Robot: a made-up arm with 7 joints. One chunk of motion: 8 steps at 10 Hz.
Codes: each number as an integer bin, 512 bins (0 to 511) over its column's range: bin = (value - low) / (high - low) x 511, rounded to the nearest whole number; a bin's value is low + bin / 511 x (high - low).
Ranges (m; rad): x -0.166..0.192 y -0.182..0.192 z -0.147..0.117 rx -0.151..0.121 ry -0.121..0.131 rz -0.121..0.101
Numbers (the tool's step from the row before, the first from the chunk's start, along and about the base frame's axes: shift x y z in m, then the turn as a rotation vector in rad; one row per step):
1: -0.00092 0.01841 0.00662 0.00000 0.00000 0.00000
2: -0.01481 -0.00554 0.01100 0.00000 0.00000 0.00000
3: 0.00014 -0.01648 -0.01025 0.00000 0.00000 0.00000
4: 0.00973 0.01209 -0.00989 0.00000 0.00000 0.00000
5: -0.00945 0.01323 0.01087 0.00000 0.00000 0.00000
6: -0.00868 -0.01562 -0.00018 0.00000 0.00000 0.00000
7: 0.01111 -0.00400 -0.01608 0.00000 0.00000 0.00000
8: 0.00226 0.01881 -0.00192 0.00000 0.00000 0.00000
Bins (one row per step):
1: 236 274 297 284 245 279
2: 216 241 306 284 245 279
3: 237 226 265 284 245 279
4: 251 265 265 284 245 279
5: 223 267 306 284 245 279
6: 225 227 284 284 245 279
7: 253 243 253 284 245 279
8: 240 274 281 284 245 279

